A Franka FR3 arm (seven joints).
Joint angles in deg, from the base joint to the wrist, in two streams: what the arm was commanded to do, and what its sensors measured. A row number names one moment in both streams.
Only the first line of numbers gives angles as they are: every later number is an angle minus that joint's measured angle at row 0.
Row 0, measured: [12.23, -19.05, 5.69, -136.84, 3.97, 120.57, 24.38]
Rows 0 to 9, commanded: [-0.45, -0.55, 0.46, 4.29, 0.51, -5.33, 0.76]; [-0.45, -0.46, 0.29, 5.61, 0.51, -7.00, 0.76]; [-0.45, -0.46, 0.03, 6.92, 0.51, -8.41, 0.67]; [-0.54, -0.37, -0.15, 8.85, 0.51, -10.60, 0.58]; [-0.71, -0.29, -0.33, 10.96, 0.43, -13.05, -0.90]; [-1.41, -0.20, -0.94, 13.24, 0.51, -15.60, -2.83]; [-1.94, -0.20, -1.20, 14.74, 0.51, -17.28, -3.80]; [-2.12, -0.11, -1.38, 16.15, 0.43, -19.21, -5.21]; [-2.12, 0.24, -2.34, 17.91, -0.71, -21.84, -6.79]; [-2.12, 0.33, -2.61, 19.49, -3.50, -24.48, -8.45]
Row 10, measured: [-1.38, -0.35, -1.94, 15.36, -0.04, -18.81, -4.50]
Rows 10 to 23, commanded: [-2.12, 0.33, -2.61, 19.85, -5.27, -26.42, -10.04]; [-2.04, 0.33, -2.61, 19.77, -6.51, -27.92, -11.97]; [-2.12, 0.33, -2.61, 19.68, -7.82, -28.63, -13.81]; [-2.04, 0.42, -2.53, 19.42, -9.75, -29.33, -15.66]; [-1.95, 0.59, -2.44, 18.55, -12.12, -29.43, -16.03]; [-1.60, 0.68, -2.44, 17.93, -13.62, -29.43, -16.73]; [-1.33, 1.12, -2.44, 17.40, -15.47, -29.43, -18.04]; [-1.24, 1.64, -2.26, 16.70, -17.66, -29.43, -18.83]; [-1.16, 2.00, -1.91, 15.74, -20.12, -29.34, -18.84]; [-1.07, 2.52, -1.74, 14.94, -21.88, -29.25, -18.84]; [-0.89, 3.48, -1.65, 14.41, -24.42, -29.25, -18.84]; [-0.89, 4.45, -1.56, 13.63, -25.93, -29.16, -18.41]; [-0.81, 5.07, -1.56, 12.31, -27.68, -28.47, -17.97]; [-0.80, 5.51, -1.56, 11.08, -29.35, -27.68, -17.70]
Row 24, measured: [-1.23, 4.32, -1.65, 13.90, -24.90, -28.89, -18.13]
